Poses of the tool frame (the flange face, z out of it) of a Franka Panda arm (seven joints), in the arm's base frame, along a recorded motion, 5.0 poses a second.
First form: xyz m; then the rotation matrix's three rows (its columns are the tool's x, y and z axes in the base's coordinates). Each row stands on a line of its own.
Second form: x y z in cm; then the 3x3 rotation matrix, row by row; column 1 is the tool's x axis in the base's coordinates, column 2 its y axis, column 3 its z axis. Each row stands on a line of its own. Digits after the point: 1 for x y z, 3 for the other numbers.
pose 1, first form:
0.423 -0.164 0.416
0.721 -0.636 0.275
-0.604 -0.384 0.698
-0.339 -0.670 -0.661
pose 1, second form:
42.3 -16.4 41.6
0.721 -0.636 0.275
-0.604 -0.384 0.698
-0.339 -0.670 -0.661

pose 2, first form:
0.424 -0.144 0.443
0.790 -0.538 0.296
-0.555 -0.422 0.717
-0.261 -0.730 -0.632
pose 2, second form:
42.4 -14.4 44.3
0.790 -0.538 0.296
-0.555 -0.422 0.717
-0.261 -0.730 -0.632

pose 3, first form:
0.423 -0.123 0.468
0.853 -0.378 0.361
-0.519 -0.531 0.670
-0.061 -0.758 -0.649
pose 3, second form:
42.3 -12.3 46.8
0.853 -0.378 0.361
-0.519 -0.531 0.670
-0.061 -0.758 -0.649

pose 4, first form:
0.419 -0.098 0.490
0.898 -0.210 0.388
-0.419 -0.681 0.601
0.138 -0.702 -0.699
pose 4, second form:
41.9 -9.8 49.0
0.898 -0.210 0.388
-0.419 -0.681 0.601
0.138 -0.702 -0.699

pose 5, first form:
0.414 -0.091 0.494
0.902 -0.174 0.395
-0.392 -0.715 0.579
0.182 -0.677 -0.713
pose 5, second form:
41.4 -9.1 49.4
0.902 -0.174 0.395
-0.392 -0.715 0.579
0.182 -0.677 -0.713

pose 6, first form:
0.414 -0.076 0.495
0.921 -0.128 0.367
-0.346 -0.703 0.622
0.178 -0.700 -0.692
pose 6, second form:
41.4 -7.6 49.5
0.921 -0.128 0.367
-0.346 -0.703 0.622
0.178 -0.700 -0.692

